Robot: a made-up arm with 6 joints.
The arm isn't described. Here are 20 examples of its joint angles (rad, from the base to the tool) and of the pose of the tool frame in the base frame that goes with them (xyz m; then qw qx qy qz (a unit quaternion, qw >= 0)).
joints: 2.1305 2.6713 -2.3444 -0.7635 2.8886 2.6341
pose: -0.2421 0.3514 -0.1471 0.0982 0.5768 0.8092 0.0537
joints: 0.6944 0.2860 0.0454 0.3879 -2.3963 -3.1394
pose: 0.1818 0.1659 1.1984 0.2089 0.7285 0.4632 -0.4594
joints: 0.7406 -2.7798 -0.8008 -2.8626 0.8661 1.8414
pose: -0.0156 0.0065 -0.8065 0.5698 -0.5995 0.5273 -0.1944
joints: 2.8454 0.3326 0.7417 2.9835 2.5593 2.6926
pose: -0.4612 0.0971 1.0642 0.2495 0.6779 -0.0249 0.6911
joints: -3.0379 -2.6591 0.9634 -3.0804 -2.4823 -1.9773
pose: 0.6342 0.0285 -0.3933 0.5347 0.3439 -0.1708 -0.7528
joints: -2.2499 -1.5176 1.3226 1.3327 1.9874 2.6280
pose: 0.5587 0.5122 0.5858 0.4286 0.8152 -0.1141 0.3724
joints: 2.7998 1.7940 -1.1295 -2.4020 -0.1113 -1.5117
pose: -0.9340 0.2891 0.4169 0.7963 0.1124 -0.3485 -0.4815
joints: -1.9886 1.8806 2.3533 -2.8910 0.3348 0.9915
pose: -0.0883 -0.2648 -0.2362 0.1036 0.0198 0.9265 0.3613
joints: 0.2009 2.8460 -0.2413 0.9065 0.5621 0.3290
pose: 0.3868 0.1516 -0.8597 0.0708 -0.4302 -0.8732 -0.2177
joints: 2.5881 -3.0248 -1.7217 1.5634 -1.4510 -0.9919
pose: -0.2278 0.2047 -0.4715 0.4562 -0.1824 0.6790 0.5455
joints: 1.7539 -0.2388 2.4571 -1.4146 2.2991 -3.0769
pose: 0.0170 0.0820 0.7005 0.7797 0.4096 0.4217 0.2158
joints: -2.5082 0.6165 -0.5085 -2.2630 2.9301 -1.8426
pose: -0.3318 -0.2680 1.0740 0.1309 -0.9833 -0.1095 -0.0637
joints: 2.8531 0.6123 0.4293 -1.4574 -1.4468 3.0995
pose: -0.7355 0.0913 0.9926 0.6857 0.6444 0.0715 -0.3310
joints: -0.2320 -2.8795 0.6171 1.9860 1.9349 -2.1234
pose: -0.3872 0.2046 -0.7095 0.1833 0.3513 0.6389 0.6594
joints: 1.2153 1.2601 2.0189 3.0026 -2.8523 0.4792
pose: 0.1823 0.5787 0.1477 0.7904 0.0653 0.0410 -0.6077
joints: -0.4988 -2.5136 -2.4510 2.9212 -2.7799 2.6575
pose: -0.0971 0.0838 -0.3131 0.4421 -0.0799 -0.8818 -0.1437
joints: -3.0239 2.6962 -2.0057 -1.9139 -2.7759 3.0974
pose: -0.4852 -0.1218 -0.2047 0.2852 0.7638 0.5611 0.1427
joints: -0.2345 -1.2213 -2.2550 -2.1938 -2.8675 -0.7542
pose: -0.5520 0.1869 0.1791 0.8043 -0.2542 -0.0819 0.5308
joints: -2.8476 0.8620 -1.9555 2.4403 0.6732 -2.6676
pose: -0.0964 -0.1021 0.8379 0.0882 0.7293 0.0061 0.6784
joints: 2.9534 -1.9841 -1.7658 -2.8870 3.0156 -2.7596
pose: 0.4589 -0.1191 -0.2962 0.0247 0.2401 -0.0229 0.9702
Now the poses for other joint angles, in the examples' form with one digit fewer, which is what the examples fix.
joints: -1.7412 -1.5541 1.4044 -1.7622 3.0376 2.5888
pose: 0.151 0.733 0.507 0.066 0.091 -0.992 0.049
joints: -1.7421 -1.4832 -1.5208 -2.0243 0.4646 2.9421
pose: 0.125 0.735 -0.175 0.052 -0.946 -0.247 0.203
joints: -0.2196 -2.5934 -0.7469 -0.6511 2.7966 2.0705
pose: -0.322 0.088 -0.675 0.294 -0.222 -0.126 0.921
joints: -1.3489 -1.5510 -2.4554 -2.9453 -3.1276 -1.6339
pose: -0.074 0.484 0.043 0.905 -0.413 -0.100 -0.018
